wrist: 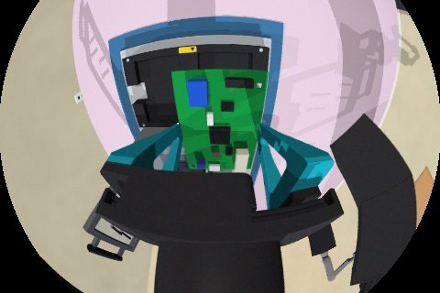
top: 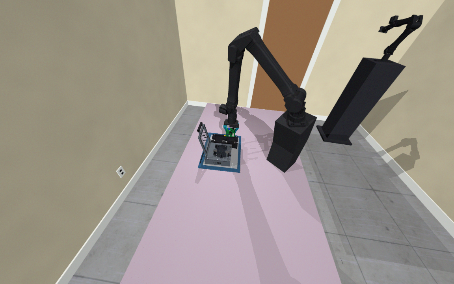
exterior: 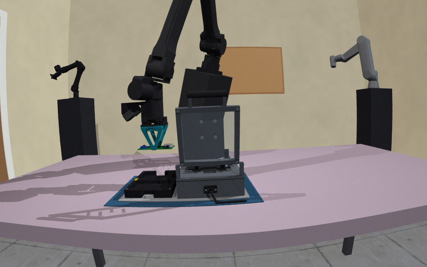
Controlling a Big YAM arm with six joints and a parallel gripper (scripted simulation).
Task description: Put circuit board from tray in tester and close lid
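Now: the pin plate 5 cm ahead of my hand, 18 cm to the left of it and 5 cm below it. From my hand the other things lie so: lid 16 cm ahead, 18 cm to the left, 6 cm above; green circuit board right at my hand.
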